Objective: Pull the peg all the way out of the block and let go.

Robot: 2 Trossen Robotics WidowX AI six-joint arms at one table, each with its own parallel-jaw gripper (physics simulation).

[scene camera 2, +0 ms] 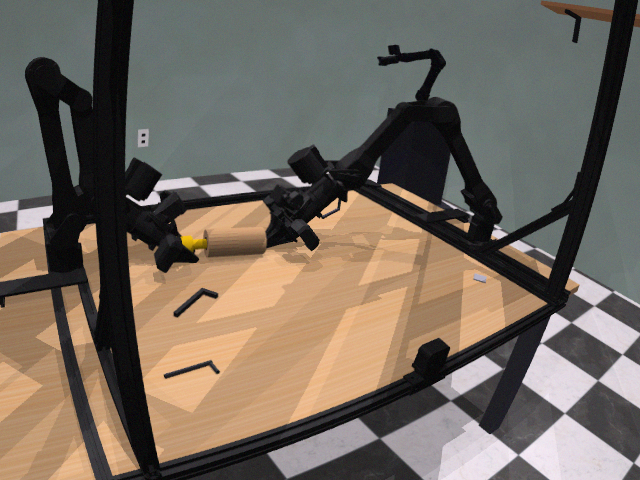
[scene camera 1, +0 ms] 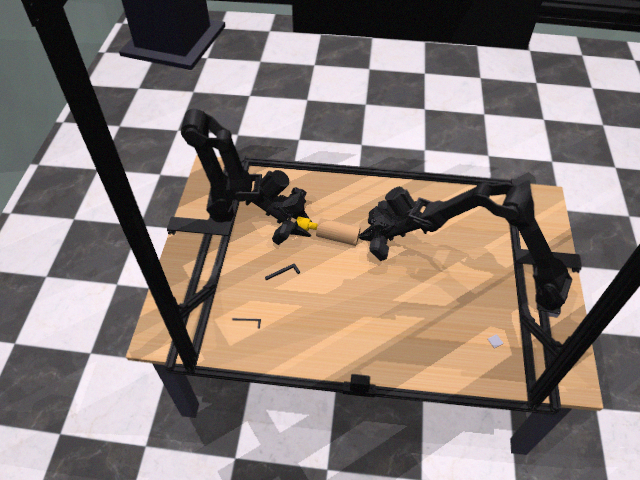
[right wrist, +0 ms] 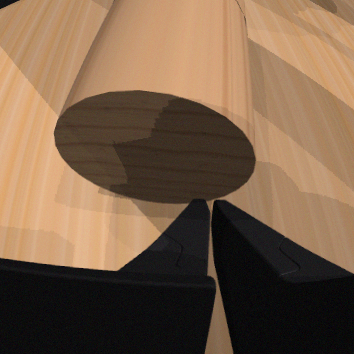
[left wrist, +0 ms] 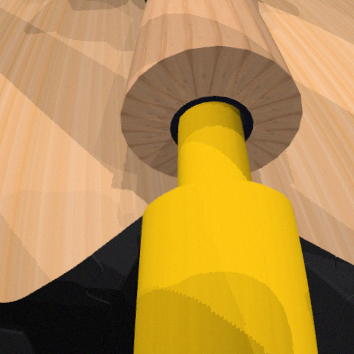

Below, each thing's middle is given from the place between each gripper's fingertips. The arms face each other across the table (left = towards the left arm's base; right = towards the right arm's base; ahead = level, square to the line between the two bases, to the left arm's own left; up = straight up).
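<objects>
My left hand is 30 mm below the yellow peg [left wrist: 220, 258] and 10 mm to the left of it. The wooden block [scene camera 2: 231, 241], measured from that left hand, is 30 mm above it and 80 mm to the right of it.
With my right hand, it's 3 cm below the wooden block, 2 cm past it and 6 cm to the right of it. As for the yellow peg, it's 3 cm above my right hand, 2 cm behind it and 13 cm to the left of it.
</objects>
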